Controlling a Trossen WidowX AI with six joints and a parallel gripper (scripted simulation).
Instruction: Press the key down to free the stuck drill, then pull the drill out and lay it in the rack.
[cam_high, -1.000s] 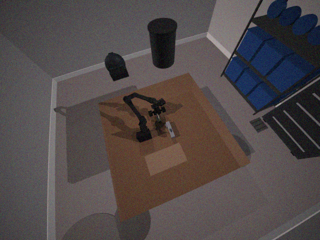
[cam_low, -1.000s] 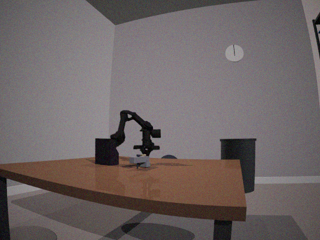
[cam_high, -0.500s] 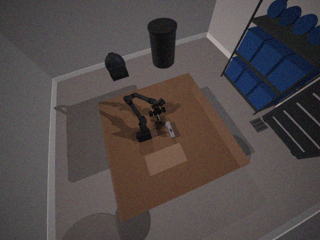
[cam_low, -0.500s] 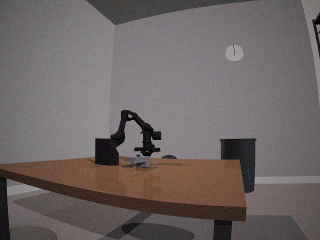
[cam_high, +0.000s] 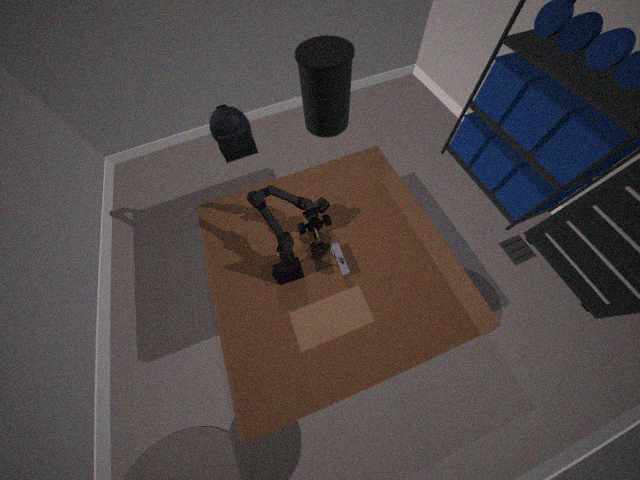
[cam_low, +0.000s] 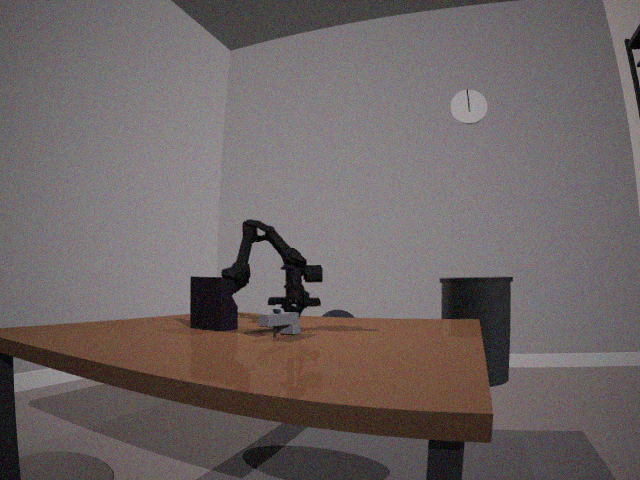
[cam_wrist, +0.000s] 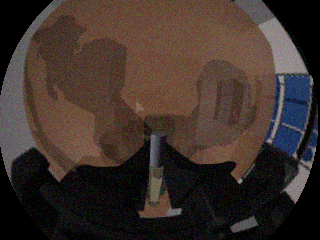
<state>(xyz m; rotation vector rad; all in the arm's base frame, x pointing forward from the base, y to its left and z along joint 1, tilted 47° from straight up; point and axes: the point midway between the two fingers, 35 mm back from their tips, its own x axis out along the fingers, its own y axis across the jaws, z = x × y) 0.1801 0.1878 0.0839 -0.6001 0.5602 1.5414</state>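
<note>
The drill lies 40 mm to the right of my gripper tip and 40 mm above it. Round my gripper tip: thin dark pin: 80 mm ahead, 250 mm to the right, 40 mm above; then greenish rack: 60 mm to the right, 10 mm above; then light grey block: 80 mm ahead, 220 mm to the right, 40 mm above.
</note>
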